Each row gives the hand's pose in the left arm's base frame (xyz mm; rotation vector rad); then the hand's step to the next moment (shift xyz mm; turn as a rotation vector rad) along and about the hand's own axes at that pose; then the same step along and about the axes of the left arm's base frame.
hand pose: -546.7 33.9 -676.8 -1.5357 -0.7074 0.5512
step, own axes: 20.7 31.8 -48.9 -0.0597 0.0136 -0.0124
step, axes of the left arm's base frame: 52.7 -19.7 -25.8 -0.0311 -0.0517 -0.0164
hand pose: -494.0 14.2 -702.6 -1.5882 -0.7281 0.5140
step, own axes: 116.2 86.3 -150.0 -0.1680 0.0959 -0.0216
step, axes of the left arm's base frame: 199.6 -27.5 -53.5 -0.0873 -0.1389 -0.1048
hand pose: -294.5 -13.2 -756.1 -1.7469 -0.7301 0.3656
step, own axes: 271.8 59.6 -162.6 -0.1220 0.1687 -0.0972
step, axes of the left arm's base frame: 318.4 42.6 26.0 0.0127 -0.1776 -0.1452
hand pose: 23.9 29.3 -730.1 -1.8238 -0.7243 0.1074
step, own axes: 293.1 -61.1 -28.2 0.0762 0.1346 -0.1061
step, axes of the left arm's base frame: 222.5 142.2 143.9 0.1620 -0.0744 -0.0582
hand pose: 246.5 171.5 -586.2 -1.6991 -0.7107 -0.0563
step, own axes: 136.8 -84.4 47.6 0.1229 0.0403 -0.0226
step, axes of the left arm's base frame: 54.3 107.4 116.7 0.1265 0.0282 0.0209
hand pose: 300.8 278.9 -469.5 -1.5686 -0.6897 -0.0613
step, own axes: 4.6 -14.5 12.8 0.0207 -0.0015 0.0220
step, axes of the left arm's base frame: -7.5 13.0 13.1 0.0082 0.0282 0.0072
